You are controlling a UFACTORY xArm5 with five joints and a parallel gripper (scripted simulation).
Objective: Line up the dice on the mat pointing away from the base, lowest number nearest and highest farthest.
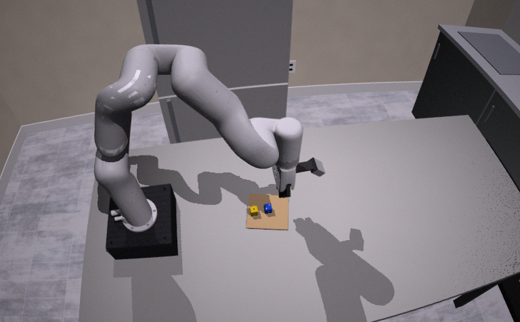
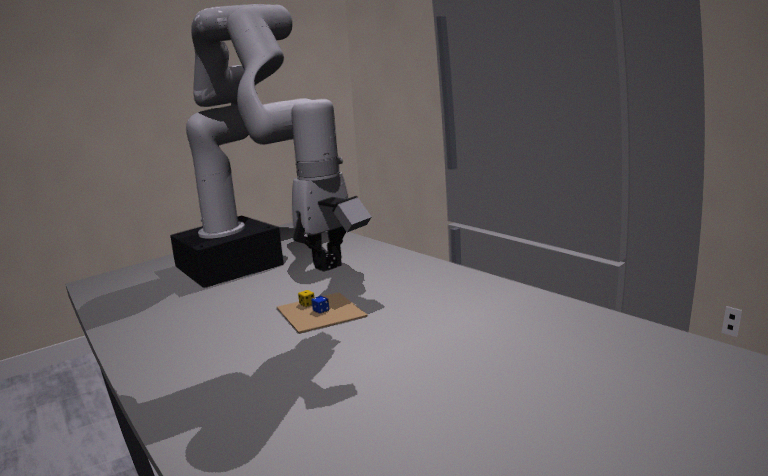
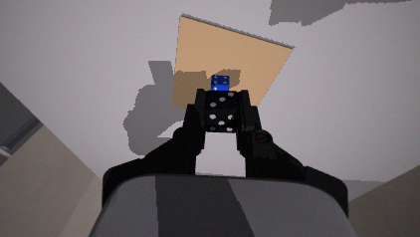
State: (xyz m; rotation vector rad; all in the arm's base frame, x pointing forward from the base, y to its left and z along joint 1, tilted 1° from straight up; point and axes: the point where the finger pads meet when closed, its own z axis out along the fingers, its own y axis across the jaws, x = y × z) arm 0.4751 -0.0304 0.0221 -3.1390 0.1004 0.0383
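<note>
Now: hand 110 mm above the blue die, 50 mm past it and 10 mm to the right of it. Round my hand: black die: 10 mm below; then mat: 120 mm below, 50 mm behind; then yellow die: 110 mm below, 90 mm behind, 10 mm to the left.
</note>
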